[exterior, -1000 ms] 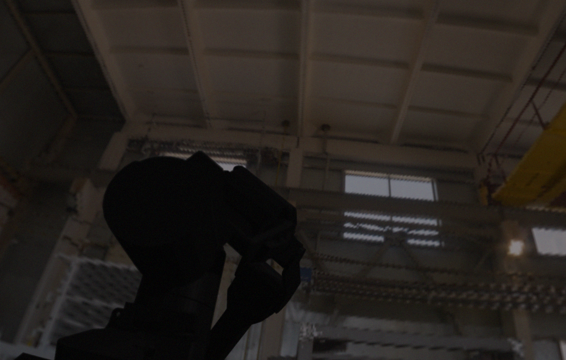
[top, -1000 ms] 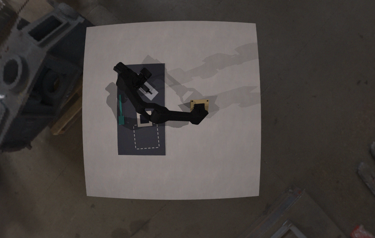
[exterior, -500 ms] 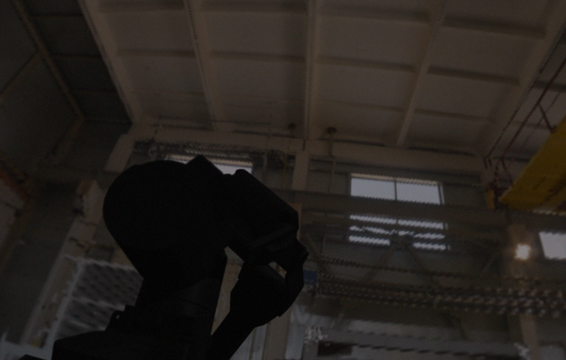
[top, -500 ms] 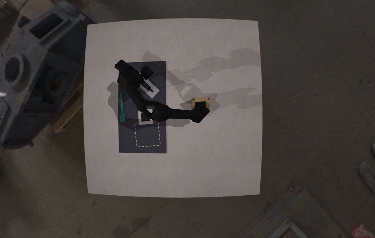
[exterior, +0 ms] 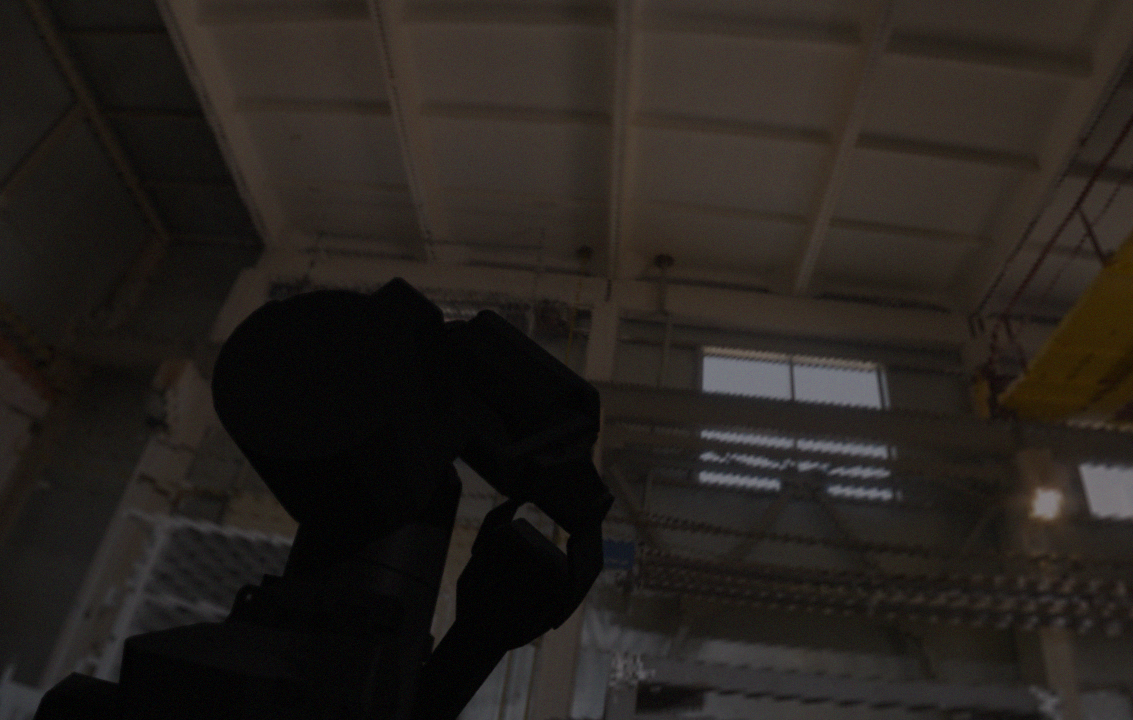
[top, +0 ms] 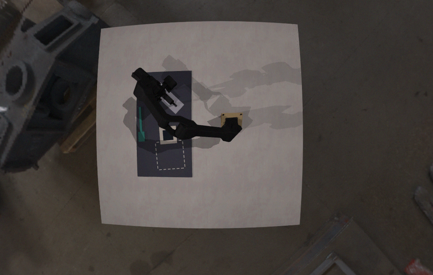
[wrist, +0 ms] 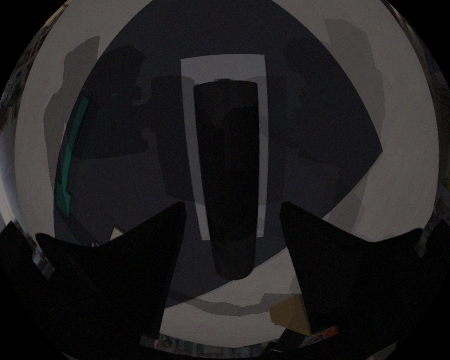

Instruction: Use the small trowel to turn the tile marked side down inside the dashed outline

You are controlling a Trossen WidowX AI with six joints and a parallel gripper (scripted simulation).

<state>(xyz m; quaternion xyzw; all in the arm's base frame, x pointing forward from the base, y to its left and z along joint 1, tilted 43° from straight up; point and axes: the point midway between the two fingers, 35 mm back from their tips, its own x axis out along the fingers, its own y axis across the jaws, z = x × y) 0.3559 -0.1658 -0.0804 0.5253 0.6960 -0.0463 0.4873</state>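
My gripper tip is 150 mm to the right of the dark mat, 100 mm above it and 40 mm short of it. The rest, counted from my gripper tip: cream tile (220 mm to the left, 70 mm below, 20 mm ahead); teal trowel (180 mm ahead, 160 mm to the left, 70 mm below).
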